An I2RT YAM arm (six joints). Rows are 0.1 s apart.
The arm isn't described. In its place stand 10 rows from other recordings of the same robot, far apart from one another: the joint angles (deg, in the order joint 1, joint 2, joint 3, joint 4, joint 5, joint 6), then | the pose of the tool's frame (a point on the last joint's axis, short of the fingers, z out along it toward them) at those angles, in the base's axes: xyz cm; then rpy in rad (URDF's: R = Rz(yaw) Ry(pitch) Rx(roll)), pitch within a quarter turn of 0, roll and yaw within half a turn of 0.
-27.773, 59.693, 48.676, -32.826, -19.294, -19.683 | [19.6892 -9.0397 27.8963 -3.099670 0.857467 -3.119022]
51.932, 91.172, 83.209, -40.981, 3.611, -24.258 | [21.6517 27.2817 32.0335 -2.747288 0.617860 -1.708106]
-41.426, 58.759, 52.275, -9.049, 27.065, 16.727 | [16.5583 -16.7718 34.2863 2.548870 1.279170 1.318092]
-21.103, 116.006, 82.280, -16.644, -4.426, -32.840 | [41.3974 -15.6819 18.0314 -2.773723 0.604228 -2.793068]
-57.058, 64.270, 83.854, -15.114, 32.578, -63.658 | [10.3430 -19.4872 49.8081 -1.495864 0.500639 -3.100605]
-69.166, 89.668, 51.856, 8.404, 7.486, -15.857 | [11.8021 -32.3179 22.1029 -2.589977 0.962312 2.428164]
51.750, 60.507, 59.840, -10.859, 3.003, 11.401 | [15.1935 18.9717 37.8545 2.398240 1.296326 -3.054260]
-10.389, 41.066, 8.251, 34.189, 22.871, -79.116 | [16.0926 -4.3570 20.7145 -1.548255 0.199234 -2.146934]
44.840, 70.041, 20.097, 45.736, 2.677, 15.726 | [17.3294 16.9984 20.4691 1.838711 1.290245 2.564460]
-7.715, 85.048, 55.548, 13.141, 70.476, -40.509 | [31.4989 -7.6531 28.3901 -1.684388 0.590877 -3.011765]
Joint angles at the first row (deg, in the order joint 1, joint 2, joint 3, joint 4, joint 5, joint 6):
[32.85 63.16 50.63 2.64 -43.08 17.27]
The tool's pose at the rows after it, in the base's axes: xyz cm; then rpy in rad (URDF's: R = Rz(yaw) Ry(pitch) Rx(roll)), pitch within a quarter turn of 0, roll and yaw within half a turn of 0:
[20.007 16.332 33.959 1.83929 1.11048 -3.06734]
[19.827 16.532 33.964 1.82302 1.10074 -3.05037]
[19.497 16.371 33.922 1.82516 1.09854 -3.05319]
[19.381 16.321 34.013 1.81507 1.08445 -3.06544]
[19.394 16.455 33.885 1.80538 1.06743 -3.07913]
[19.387 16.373 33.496 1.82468 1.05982 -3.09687]
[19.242 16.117 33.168 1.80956 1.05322 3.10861]
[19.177 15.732 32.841 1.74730 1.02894 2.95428]
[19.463 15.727 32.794 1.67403 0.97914 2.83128]
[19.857 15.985 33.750 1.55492 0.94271 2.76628]
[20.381 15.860 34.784 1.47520 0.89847 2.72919]
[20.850 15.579 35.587 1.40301 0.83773 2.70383]
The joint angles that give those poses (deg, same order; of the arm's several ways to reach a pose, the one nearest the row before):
[33.49 64.83 51.98 2.99 -46.49 18.37]
[33.95 64.93 51.97 3.25 -47.93 18.95]
[34.10 64.03 51.41 2.87 -47.51 19.08]
[34.17 63.72 51.39 2.73 -47.37 20.06]
[34.45 63.89 51.14 3.31 -46.92 21.24]
[34.50 63.59 50.33 3.28 -44.87 21.41]
[34.59 62.50 48.67 4.88 -41.23 23.02]
[34.54 61.19 46.31 8.46 -35.87 26.88]
[34.53 61.43 45.33 12.19 -32.71 31.64]
[34.24 62.71 46.27 17.09 -34.99 36.36]
[33.07 63.78 47.71 20.37 -37.51 41.01]
[31.72 64.68 48.41 24.67 -40.07 47.03]

